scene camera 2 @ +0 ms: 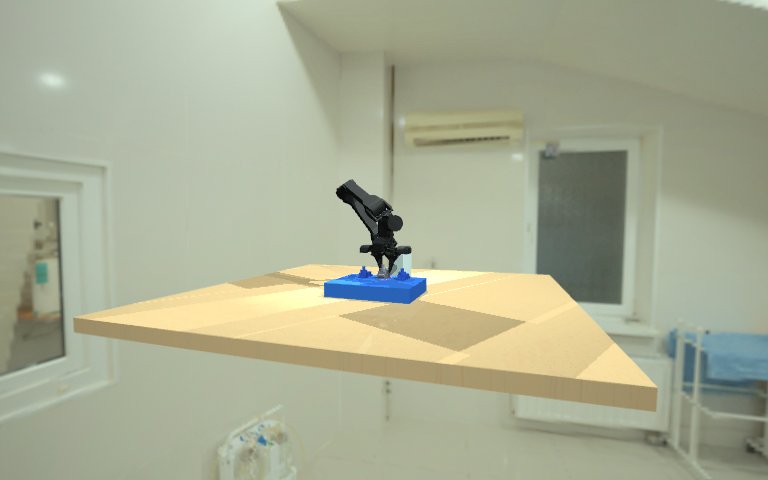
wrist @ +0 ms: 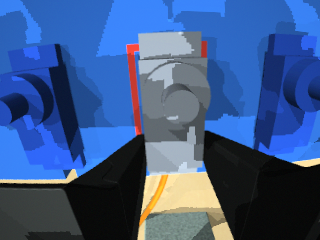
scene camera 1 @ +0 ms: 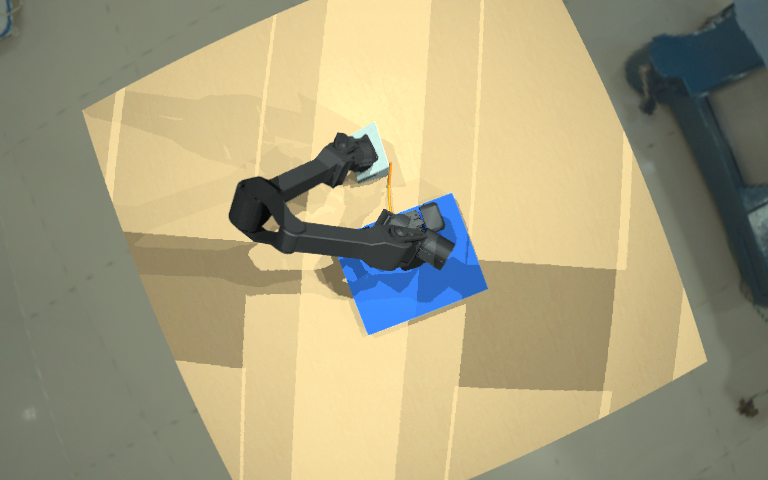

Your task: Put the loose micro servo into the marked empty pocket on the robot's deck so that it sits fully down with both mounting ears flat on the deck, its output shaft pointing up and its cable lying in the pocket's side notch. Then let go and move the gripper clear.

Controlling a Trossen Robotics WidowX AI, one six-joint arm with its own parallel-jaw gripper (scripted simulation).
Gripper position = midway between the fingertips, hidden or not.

Note:
In view: the gripper [scene camera 1: 397, 230], a grey micro servo [wrist: 175, 94] and a deck [scene camera 1: 383, 298].
The gripper shows as well in scene camera 2 [scene camera 2: 385, 272] and in the wrist view [wrist: 172, 140]. The deck also shows in scene camera 2 [scene camera 2: 383, 290] and in the wrist view [wrist: 81, 37].

